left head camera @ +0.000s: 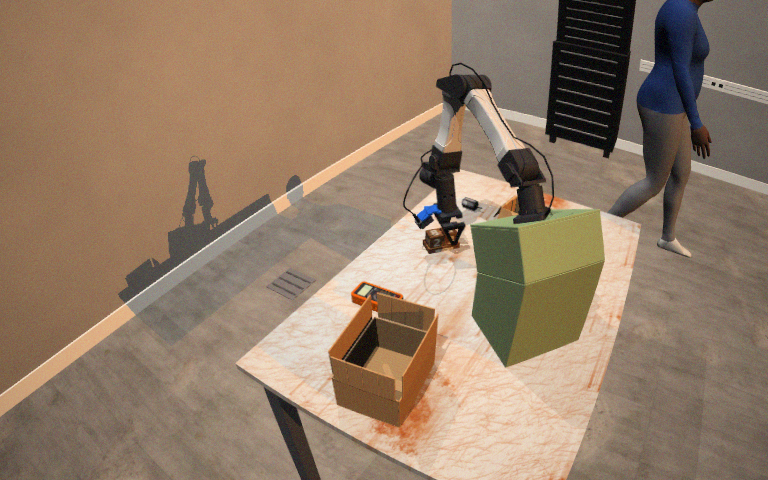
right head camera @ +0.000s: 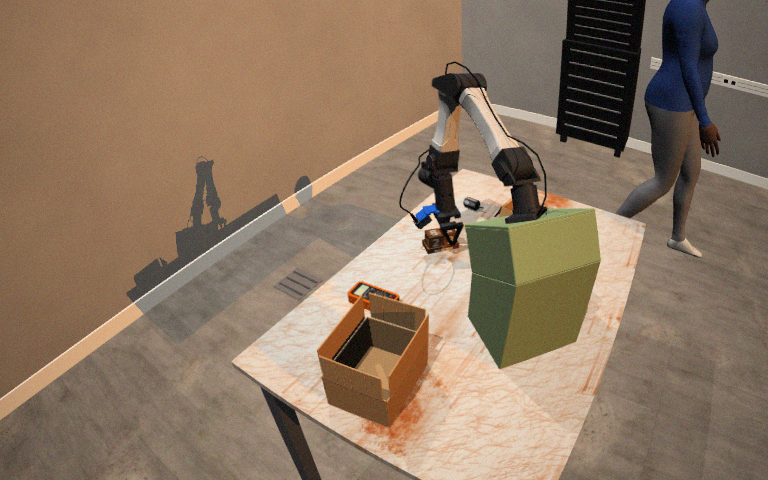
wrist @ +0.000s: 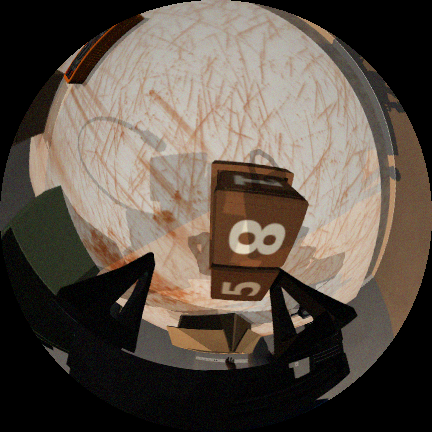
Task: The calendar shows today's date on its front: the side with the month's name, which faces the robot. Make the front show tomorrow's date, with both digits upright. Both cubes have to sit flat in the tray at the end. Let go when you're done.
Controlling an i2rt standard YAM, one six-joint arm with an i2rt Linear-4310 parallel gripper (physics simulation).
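Note:
The calendar tray [left head camera: 450, 247] [right head camera: 449, 247] stands on the table with two brown cubes in it. In the wrist view one cube [wrist: 220, 235] has a sideways 8 on top. Its end face is dark and foreshortened, its digit hard to read. In the head views this cube [left head camera: 434, 241] [right head camera: 434, 241] shows a 2 on one side. The other cube [wrist: 262, 280] has a sideways 5 on top and is partly behind the fingers in the head views. The month's name does not show. My gripper [left head camera: 454, 240] [right head camera: 453, 240] [wrist: 214, 267] is open, low by the cubes, with its right finger in the wrist view close to them.
An orange multimeter [left head camera: 365, 290] [right head camera: 361, 290] [wrist: 100, 50] and an open carton [left head camera: 420, 353] [right head camera: 410, 353] are on the table. A big green box [left head camera: 546, 305] [right head camera: 540, 308] [wrist: 45, 245] stands beside the tray. A black cylinder [left head camera: 469, 203] [right head camera: 471, 203] lies behind. A person [left head camera: 676, 62] [right head camera: 682, 62] is beyond the table.

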